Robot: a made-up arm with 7 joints. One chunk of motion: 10 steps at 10 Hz.
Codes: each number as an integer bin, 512 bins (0 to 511) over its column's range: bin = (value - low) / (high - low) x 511, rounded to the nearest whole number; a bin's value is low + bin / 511 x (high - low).
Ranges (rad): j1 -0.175..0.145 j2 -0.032..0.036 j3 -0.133..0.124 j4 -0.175..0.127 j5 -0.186..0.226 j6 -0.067..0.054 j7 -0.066..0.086
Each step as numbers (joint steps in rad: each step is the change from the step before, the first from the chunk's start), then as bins.
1 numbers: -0.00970 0.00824 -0.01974 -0.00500 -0.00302 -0.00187 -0.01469
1 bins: 264 302 225 288 227 275 172
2 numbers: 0.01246 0.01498 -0.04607 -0.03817 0.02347 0.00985 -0.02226
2 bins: 299 353 173 232 260 325 147
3 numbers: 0.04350 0.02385 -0.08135 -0.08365 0.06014 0.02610 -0.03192
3 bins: 349 420 103 155 305 393 115
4 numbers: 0.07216 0.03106 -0.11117 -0.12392 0.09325 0.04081 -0.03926
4 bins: 395 474 43 86 346 455 90
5 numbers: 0.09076 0.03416 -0.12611 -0.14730 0.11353 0.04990 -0.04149
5 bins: 424 497 14 47 372 494 82
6 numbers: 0.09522 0.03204 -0.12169 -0.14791 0.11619 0.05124 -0.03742
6 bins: 432 481 22 46 375 499 96
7 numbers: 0.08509 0.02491 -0.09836 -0.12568 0.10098 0.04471 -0.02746
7 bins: 415 428 69 83 356 472 130
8 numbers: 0.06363 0.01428 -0.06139 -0.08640 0.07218 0.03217 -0.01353
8 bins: 381 348 142 150 320 419 176
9 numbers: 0.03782 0.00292 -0.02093 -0.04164 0.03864 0.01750 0.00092
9 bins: 340 262 223 226 279 357 225
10 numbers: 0.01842 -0.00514 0.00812 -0.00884 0.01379 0.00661 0.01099
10 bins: 309 202 281 281 248 311 259
